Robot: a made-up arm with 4 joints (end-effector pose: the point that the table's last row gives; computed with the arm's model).
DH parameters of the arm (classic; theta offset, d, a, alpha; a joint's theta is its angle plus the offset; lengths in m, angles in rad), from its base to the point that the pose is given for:
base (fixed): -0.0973 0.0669 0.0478 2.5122
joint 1: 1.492 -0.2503 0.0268 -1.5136
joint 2: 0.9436 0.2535 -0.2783 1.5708
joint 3: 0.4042 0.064 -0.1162 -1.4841
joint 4: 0 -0.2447 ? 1.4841
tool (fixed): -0.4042 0.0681 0 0
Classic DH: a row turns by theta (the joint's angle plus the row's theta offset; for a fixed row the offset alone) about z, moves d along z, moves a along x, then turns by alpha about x.
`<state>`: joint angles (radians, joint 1 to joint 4).
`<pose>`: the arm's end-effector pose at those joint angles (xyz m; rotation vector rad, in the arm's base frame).
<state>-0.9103 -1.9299 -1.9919 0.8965</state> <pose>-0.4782 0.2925 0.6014 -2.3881 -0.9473 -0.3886</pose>
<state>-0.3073 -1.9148 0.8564 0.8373</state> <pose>-0.0346 0.2348 0.1767 1.0952 -1.9026 -0.4003</pose>
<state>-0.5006 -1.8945 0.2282 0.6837</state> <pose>-0.0257 0.3995 0.2318 1.9347 -1.5211 -0.2283</pose>
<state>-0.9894 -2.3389 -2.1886 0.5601</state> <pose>-0.3559 0.1662 0.8060 -1.9371 -0.8829 0.1160</pose>
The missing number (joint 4, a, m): -0.0975
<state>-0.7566 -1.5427 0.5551 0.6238</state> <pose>-0.0618 0.2521 0.1562 1.6637 -1.4551 0.0519</pose>
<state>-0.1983 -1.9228 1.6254 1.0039</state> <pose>-0.2185 0.1397 0.1675 0.1441 -1.9087 -0.7669</pose>
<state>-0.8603 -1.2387 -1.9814 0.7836</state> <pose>-0.5899 0.1860 0.2556 2.5580 1.6850 0.5449</pose>
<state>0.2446 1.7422 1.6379 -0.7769</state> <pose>-0.0871 0.1921 0.2793 0.8558 0.5993 2.6635</pose>
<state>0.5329 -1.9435 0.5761 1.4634</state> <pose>0.0826 0.2801 0.1750 0.6469 -2.0656 -0.2816</pose>
